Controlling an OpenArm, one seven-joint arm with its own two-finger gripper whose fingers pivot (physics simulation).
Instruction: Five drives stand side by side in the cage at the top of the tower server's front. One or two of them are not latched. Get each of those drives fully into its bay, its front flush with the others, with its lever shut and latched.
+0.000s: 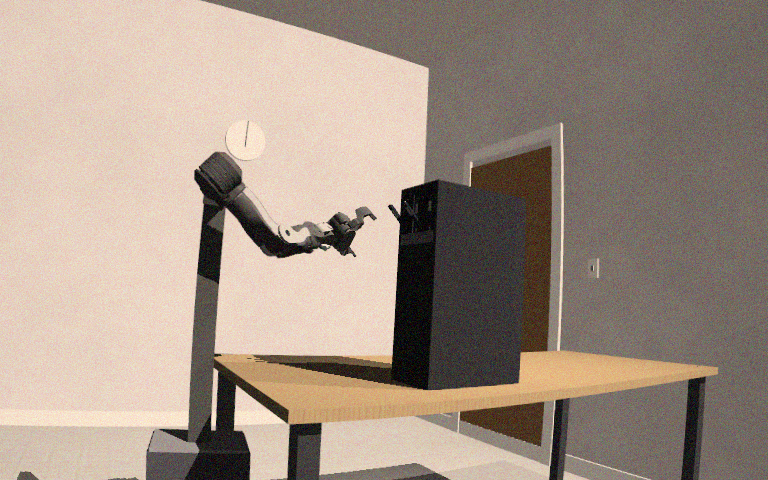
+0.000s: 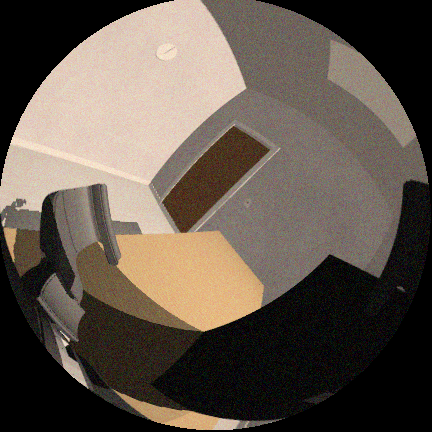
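Note:
The black tower server point(image 1: 478, 283) point(image 2: 285, 350) stands upright on the table, its front towards the arm. The drive cage point(image 1: 417, 226) is at the top of its front. One dark lever point(image 1: 394, 212) sticks out and up in front of the cage's far side. Thin slanted shapes point(image 1: 411, 208) show among the drive fronts; whether they are an open lever is too small to tell. The drives' depth and latches cannot be made out. My gripper point(image 1: 364, 234) point(image 2: 216, 245) is open and empty, in front of the cage, apart from it and a little lower than the lever.
The wooden table point(image 1: 611, 367) point(image 2: 190, 275) carries the server. The arm's post point(image 1: 203, 322) stands at the table's left end. A brown door point(image 1: 538, 271) point(image 2: 215, 175) is in the wall behind the server. A round clock point(image 1: 245, 140) point(image 2: 166, 51) hangs on the pale wall.

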